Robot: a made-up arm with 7 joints. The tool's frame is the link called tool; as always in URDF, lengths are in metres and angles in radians. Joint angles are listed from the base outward. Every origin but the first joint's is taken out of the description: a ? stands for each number. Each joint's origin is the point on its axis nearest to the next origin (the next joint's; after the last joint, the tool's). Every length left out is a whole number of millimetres.
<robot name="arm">
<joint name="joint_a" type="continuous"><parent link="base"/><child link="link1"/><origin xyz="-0.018 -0.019 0.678" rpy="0 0 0"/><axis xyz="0 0 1"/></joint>
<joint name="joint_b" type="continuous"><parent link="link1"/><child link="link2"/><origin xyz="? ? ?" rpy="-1.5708 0 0"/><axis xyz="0 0 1"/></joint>
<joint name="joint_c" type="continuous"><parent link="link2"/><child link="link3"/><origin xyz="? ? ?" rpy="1.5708 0 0"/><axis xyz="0 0 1"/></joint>
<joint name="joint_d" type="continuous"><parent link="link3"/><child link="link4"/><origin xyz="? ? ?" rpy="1.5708 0 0"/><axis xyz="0 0 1"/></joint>
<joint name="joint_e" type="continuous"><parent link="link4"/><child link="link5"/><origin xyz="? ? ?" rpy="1.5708 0 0"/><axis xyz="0 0 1"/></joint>
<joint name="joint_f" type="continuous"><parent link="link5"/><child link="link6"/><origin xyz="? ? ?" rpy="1.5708 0 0"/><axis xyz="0 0 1"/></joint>
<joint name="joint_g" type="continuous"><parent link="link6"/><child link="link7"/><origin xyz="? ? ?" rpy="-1.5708 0 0"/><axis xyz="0 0 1"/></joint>
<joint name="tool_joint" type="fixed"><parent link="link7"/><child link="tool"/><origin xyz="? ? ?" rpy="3.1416 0 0"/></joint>
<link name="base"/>
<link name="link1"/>
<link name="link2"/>
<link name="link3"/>
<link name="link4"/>
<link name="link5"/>
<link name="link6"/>
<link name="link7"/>
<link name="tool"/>
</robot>
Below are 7 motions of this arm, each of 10 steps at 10 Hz.
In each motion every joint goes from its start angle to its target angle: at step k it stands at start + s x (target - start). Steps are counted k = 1, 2, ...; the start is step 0. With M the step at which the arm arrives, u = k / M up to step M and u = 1 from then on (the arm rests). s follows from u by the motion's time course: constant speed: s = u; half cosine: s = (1 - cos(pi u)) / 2; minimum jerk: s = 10 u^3 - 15 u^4 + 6 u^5.
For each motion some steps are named. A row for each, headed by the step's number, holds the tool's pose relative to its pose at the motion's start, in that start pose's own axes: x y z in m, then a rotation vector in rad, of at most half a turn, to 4 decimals.
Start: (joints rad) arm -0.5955 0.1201 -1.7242 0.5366 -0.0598 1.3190 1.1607
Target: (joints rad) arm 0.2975 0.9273 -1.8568 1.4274 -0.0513 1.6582 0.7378
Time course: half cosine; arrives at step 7
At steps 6, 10:
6: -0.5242 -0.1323 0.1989 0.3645 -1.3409 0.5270
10: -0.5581 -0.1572 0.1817 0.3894 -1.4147 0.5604

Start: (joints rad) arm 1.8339 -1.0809 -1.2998 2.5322 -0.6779 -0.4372 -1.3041
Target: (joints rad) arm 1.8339 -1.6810 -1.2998 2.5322 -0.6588 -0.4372 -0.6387
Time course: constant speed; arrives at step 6
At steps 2, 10:
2: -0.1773 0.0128 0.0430 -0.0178 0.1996 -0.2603
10: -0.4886 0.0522 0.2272 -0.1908 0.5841 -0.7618

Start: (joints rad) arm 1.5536 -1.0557 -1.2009 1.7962 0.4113 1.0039 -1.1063
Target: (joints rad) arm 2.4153 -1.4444 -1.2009 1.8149 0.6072 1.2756 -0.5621
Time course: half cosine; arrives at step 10
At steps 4, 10:
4: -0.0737 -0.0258 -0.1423 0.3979 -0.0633 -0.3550
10: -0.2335 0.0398 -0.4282 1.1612 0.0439 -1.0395

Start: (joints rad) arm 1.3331 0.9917 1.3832 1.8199 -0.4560 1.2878 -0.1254
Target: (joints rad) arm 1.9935 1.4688 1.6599 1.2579 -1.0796 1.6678 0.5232
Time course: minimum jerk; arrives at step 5
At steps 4, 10:
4: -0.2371 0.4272 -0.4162 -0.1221 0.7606 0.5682
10: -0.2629 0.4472 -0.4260 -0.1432 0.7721 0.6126

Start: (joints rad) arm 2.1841 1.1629 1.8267 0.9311 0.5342 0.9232 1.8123
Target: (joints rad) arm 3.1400 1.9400 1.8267 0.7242 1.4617 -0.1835 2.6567
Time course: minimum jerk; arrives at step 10
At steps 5, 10:
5: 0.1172 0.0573 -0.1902 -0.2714 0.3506 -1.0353
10: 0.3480 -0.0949 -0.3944 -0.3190 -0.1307 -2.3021

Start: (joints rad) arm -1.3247 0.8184 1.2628 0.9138 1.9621 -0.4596 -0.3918
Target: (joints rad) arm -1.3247 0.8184 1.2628 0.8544 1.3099 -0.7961 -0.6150
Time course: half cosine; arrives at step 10
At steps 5, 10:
5: 0.0351 0.0461 0.0267 0.0549 -0.2194 0.4056
10: 0.0450 0.0990 0.0632 0.1375 -0.4553 0.7848

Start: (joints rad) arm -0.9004 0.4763 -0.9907 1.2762 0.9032 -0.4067 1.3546
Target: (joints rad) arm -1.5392 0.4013 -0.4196 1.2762 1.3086 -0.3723 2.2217
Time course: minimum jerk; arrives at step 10
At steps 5, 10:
5: 0.1099 -0.0467 -0.0487 -0.0906 -0.1732 -0.7064
10: 0.2070 -0.0944 -0.0648 -0.0768 -0.3695 -1.4262

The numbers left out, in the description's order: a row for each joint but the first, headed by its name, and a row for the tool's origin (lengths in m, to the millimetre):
joint_b: -0.025 0.014 0
joint_c: 0.011 -0.409 0
joint_d: 0.059 0.018 0
joint_e: 0.085 -0.351 0
joint_f: 0.012 0.001 0
joint_g: 0.143 0.156 0
tool: -0.004 -0.01 0

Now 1 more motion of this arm.
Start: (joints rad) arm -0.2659 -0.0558 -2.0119 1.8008 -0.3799 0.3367 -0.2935
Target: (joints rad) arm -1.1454 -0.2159 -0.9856 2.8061 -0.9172 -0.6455 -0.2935
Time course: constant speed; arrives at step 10
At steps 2, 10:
2: 0.0816 -0.0639 0.1114 -0.1917 -0.3464 0.0469
10: 0.0425 -0.1189 0.7076 -1.1973 -1.5671 0.4107

